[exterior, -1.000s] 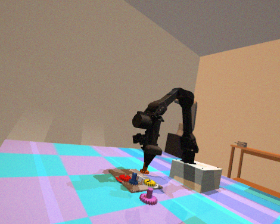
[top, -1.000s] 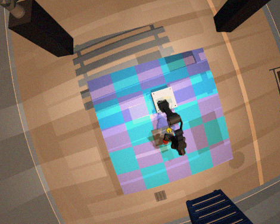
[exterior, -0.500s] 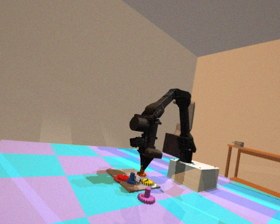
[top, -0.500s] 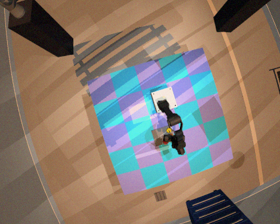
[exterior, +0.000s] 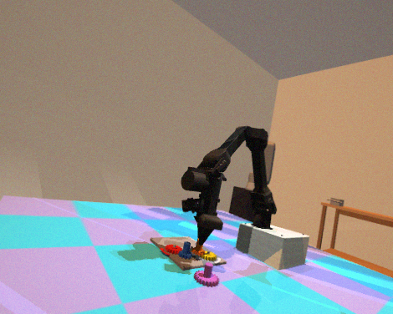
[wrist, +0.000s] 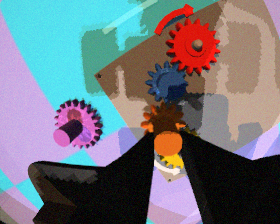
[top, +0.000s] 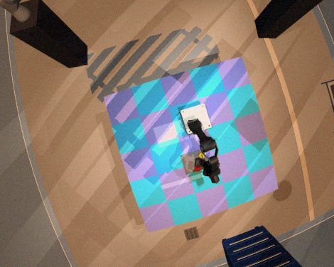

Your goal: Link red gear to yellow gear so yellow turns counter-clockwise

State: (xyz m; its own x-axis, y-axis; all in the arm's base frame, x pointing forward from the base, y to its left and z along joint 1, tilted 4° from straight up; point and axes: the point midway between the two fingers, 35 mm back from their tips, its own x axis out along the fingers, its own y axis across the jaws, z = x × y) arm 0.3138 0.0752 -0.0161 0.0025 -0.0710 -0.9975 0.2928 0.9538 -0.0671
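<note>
Now: gripper tip 3 cm short of the blue gear, 3 cm above it and 2 cm to the left of it. The rest, counted from my gripper tip: red gear (6 cm ahead, 5 cm to the right, 4 cm below); then orange gear (1 cm below); then yellow gear (4 cm below, 4 cm behind, 1 cm to the right).
</note>
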